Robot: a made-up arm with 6 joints. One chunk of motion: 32 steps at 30 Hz.
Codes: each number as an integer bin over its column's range. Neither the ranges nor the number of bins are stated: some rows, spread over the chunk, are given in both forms.
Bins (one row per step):
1: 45 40 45 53 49 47
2: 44 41 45 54 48 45
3: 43 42 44 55 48 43
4: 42 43 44 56 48 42
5: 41 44 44 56 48 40
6: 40 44 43 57 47 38
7: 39 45 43 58 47 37
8: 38 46 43 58 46 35
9: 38 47 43 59 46 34
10: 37 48 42 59 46 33
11: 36 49 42 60 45 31
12: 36 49 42 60 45 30
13: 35 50 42 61 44 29
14: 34 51 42 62 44 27
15: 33 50 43 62 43 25
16: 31 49 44 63 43 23
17: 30 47 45 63 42 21
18: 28 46 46 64 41 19
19: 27 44 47 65 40 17
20: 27 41 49 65 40 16
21: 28 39 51 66 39 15
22: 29 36 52 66 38 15
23: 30 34 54 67 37 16
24: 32 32 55 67 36 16
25: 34 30 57 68 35 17
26: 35 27 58 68 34 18
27: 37 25 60 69 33 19
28: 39 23 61 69 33 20
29: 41 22 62 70 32 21
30: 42 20 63 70 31 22
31: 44 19 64 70 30 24
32: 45 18 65 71 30 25
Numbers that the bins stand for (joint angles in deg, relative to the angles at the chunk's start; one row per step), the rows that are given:
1: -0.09 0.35 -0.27 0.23 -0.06 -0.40
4: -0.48 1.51 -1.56 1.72 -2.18 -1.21
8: -1.01 2.66 -2.84 2.71 -6.42 -2.34
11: -1.27 3.81 -4.12 3.70 -8.55 -2.99
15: -1.67 4.19 -2.84 4.69 -12.79 -3.96
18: -2.32 2.66 1.01 5.68 -17.03 -4.93
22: -2.19 -1.18 8.71 6.67 -23.39 -5.58
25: -1.54 -3.48 15.12 7.66 -29.76 -5.25
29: -0.62 -6.56 21.54 8.65 -36.12 -4.61
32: -0.09 -8.09 25.38 9.14 -40.36 -3.96
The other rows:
2: -0.22 0.74 -0.27 0.73 -2.18 -0.73
3: -0.35 1.12 -1.56 1.22 -2.18 -1.05
5: -0.62 1.89 -1.56 1.72 -2.18 -1.54
6: -0.75 1.89 -2.84 2.21 -4.30 -1.86
7: -0.88 2.27 -2.84 2.71 -4.30 -2.02
9: -1.01 3.04 -2.84 3.20 -6.42 -2.51
10: -1.14 3.42 -4.12 3.20 -6.42 -2.67
12: -1.27 3.81 -4.12 3.70 -8.55 -3.15
13: -1.40 4.19 -4.12 4.19 -10.67 -3.31
14: -1.54 4.58 -4.12 4.69 -10.67 -3.64
16: -1.93 3.81 -1.56 5.18 -12.79 -4.28
17: -2.06 3.04 -0.27 5.18 -14.91 -4.61
19: -2.45 1.89 2.29 6.17 -19.15 -5.25
20: -2.45 0.74 4.86 6.17 -19.15 -5.41
21: -2.32 -0.03 7.42 6.67 -21.27 -5.58
23: -2.06 -1.95 11.27 7.16 -25.52 -5.41
24: -1.80 -2.72 12.56 7.16 -27.64 -5.41
26: -1.40 -4.64 16.40 7.66 -31.88 -5.09
27: -1.14 -5.40 18.97 8.15 -34.00 -4.93
28: -0.88 -6.17 20.25 8.15 -34.00 -4.77
30: -0.48 -7.32 22.82 8.65 -38.24 -4.44
31: -0.22 -7.71 24.10 8.65 -40.36 -4.12

